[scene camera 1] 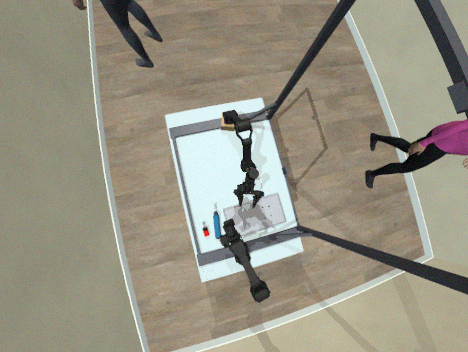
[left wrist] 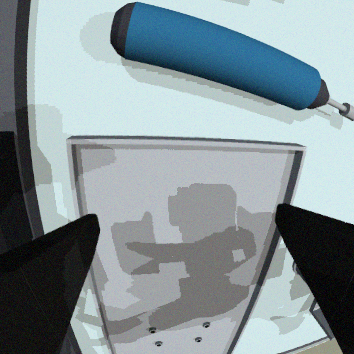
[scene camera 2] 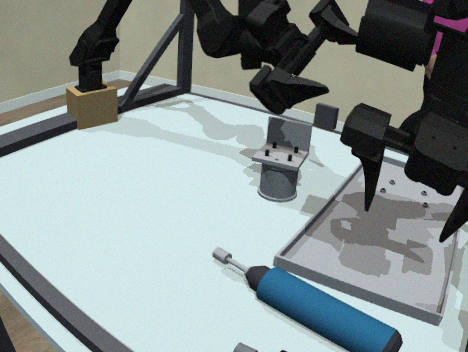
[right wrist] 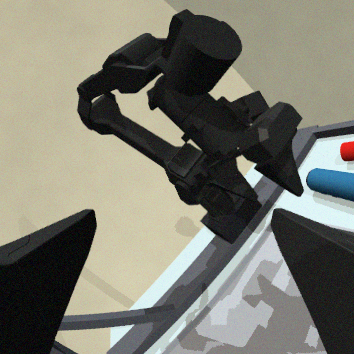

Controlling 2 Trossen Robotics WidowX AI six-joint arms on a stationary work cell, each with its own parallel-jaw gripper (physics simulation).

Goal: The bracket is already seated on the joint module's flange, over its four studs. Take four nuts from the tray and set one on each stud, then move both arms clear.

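Places are measured from the left arm's base along level axes (x ahead, y left, z up), in metres.
Pixels of known places: left gripper, fingertip midpoint: [left wrist: 188, 218] [scene camera 2: 404, 225] [right wrist: 275, 196]; right gripper, fingertip midpoint: [scene camera 1: 246, 207] [scene camera 2: 346, 63] [right wrist: 184, 218]; left arm's base, origin of the base link: [right wrist: 222, 207]; right arm's base, origin of the base link: [scene camera 1: 228, 119] [scene camera 2: 90, 87].
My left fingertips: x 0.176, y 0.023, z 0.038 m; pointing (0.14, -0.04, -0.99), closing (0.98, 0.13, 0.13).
For each thing: its middle in the pictures, then the offset to it from my left fingertips.
- bracket, body centre: [scene camera 2: 282, 143] 0.226 m ahead, 0.141 m right, 0.016 m down
- joint module, body centre: [scene camera 2: 279, 171] 0.226 m ahead, 0.141 m right, 0.061 m down
- grey tray, body centre: [left wrist: 182, 301] [scene camera 2: 397, 214] [right wrist: 239, 349] [scene camera 1: 255, 215] 0.032 m ahead, 0.187 m right, 0.090 m down
- blue driver, body centre: [left wrist: 264, 71] [scene camera 2: 299, 301] [scene camera 1: 216, 221] 0.072 m ahead, 0.085 m left, 0.078 m down
- red driver, body centre: [scene camera 1: 205, 228] 0.041 m ahead, 0.173 m left, 0.081 m down
- wooden block, body centre: [scene camera 2: 90, 104] [scene camera 1: 228, 122] 0.735 m ahead, 0.165 m right, 0.058 m down
The bracket [scene camera 2: 289, 132] sits on the joint module [scene camera 2: 278, 181]; its several black studs stand up bare, with no nuts on them. The grey tray [scene camera 2: 357, 295] [left wrist: 185, 141] lies beside it, with several small nuts [scene camera 2: 392, 182] [left wrist: 206, 325] loose on its floor at the far part. My left gripper [scene camera 2: 405, 225] [left wrist: 188, 218] is open and empty above the tray, the nuts beyond its fingertips in the left wrist view. My right gripper [scene camera 1: 248, 205] [right wrist: 184, 218] is open and empty, raised above the bracket's side of the table. The bracket does not show in the right wrist view.
A blue driver [scene camera 1: 216, 225] [scene camera 2: 325, 312] [left wrist: 220, 55] lies along the tray's near side. A red driver [scene camera 1: 205, 232] [right wrist: 347, 151] lies beyond it. A wooden block [scene camera 2: 92, 107] stands under the right arm's base. Dark rails edge the table. The left arm shows in the right wrist view.
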